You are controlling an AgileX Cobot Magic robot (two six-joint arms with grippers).
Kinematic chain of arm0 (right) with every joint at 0, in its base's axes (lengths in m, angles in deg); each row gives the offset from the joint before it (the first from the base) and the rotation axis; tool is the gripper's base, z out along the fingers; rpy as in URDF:
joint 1: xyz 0 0 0.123 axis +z
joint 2: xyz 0 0 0 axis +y
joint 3: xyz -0.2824 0 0.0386 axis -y
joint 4: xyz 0.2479 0 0.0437 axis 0.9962 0 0.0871
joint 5: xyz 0 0 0 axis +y
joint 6: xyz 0.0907 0 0.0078 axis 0.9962 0 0.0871
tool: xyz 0 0 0 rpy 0 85 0
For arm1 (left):
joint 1: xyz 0 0 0.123 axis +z
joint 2: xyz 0 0 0 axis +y
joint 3: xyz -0.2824 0 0.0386 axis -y
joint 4: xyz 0.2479 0 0.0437 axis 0.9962 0 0.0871
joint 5: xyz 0 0 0 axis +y
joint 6: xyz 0.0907 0 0.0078 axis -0.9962 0 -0.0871
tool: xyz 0 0 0 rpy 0 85 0
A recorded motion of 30 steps. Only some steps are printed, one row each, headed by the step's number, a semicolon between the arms.
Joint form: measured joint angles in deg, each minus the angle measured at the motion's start. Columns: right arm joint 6, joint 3, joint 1, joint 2, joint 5, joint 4; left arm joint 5, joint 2, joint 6, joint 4, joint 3, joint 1.
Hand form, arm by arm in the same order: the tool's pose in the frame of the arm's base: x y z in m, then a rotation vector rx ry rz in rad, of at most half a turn. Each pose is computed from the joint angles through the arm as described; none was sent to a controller.
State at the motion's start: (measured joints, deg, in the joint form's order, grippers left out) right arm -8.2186 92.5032 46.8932 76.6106 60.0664 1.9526; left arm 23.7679 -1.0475 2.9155 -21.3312 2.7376 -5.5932
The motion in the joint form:
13: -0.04 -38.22 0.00 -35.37 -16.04 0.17; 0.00 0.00 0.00 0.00 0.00 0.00
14: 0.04 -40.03 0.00 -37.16 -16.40 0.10; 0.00 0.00 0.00 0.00 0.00 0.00
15: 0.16 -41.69 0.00 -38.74 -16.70 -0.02; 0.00 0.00 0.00 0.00 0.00 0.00
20: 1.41 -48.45 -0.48 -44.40 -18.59 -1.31; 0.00 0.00 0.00 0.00 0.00 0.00
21: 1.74 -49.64 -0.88 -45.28 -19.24 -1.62; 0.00 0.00 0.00 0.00 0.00 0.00
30: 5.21 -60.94 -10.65 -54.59 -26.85 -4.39; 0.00 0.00 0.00 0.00 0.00 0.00
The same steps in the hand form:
13: 0.0847 0.0940 0.3967 -0.9420 1.8271 0.4662; 0.0474 -0.0181 0.1952 -0.1650 1.8230 -0.4811
14: 0.0805 0.0893 0.3912 -0.9381 1.8224 0.4671; 0.0474 -0.0181 0.1952 -0.1650 1.8230 -0.4811
15: 0.0769 0.0852 0.3858 -0.9349 1.8196 0.4670; 0.0474 -0.0181 0.1952 -0.1650 1.8230 -0.4811
20: 0.0671 0.0714 0.3618 -0.9060 1.8166 0.4535; 0.0474 -0.0181 0.1952 -0.1650 1.8230 -0.4811
21: 0.0664 0.0693 0.3576 -0.8929 1.8155 0.4482; 0.0474 -0.0181 0.1952 -0.1650 1.8230 -0.4811
30: 0.0626 0.0433 0.3196 -0.6589 1.7941 0.3475; 0.0474 -0.0181 0.1952 -0.1650 1.8230 -0.4811

